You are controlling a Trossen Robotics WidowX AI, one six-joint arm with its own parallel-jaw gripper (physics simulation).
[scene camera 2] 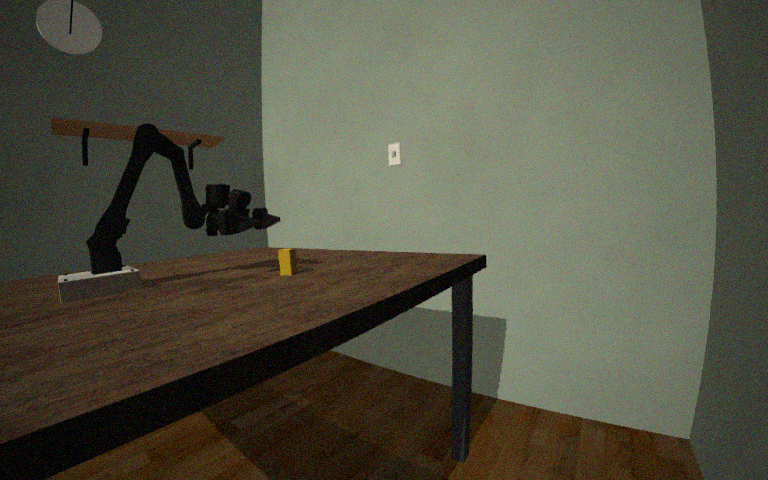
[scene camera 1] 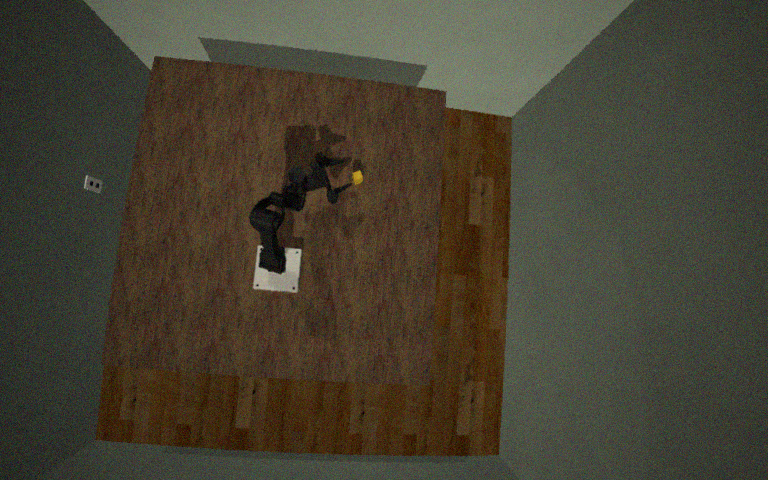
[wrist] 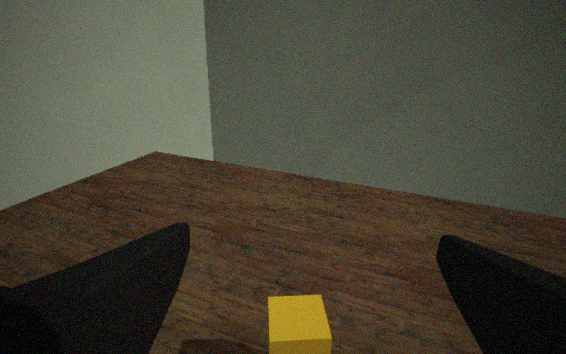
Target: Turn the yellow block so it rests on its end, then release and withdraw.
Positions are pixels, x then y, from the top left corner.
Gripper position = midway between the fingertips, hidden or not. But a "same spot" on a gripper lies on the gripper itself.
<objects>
my gripper: scene camera 2; scene camera 1; wrist 315, 241
same spot on my gripper: (scene camera 1: 327, 161) = (scene camera 2: 261, 209)
</objects>
